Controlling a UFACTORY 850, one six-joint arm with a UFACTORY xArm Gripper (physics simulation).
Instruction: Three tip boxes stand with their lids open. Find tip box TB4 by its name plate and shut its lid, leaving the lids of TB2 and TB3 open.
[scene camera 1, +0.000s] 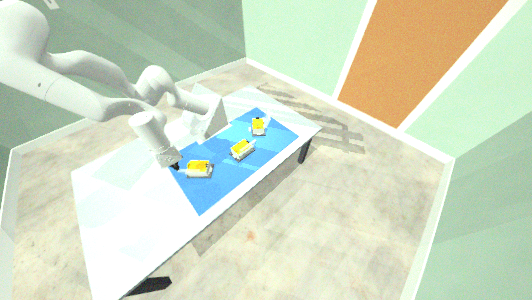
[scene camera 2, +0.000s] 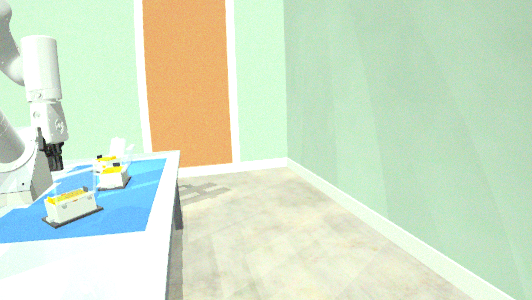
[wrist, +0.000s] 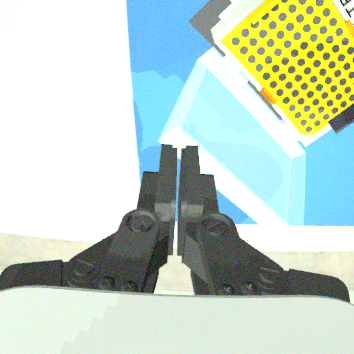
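Tip box TB4 (scene camera 1: 199, 172) (scene camera 2: 75, 207) (wrist: 295, 65), with a yellow perforated rack, is the nearest box in both scene views. In the wrist view its name plate (wrist: 347, 9) is cut off by the edge. Its clear lid (wrist: 240, 132) is open, tilted outward on the gripper's side. My gripper (scene camera 1: 176, 167) (scene camera 2: 57, 169) (wrist: 177, 170) is shut and empty, pointing down beside the lid's outer rim; whether it touches the lid I cannot tell. The middle box (scene camera 1: 242, 149) (scene camera 2: 114, 179) and the far box (scene camera 1: 258, 127) (scene camera 2: 106, 164) stand with lids open; their name plates are unreadable.
The boxes stand on a blue mat (scene camera 1: 202, 197) (scene camera 2: 135, 210) on a white table (scene camera 1: 120, 200) (scene camera 2: 100, 265). The arm's white base (scene camera 1: 212, 122) stands behind the mat. The table's front edge runs beyond the mat, and an orange door (scene camera 1: 420, 55) (scene camera 2: 187, 80) is in the far wall.
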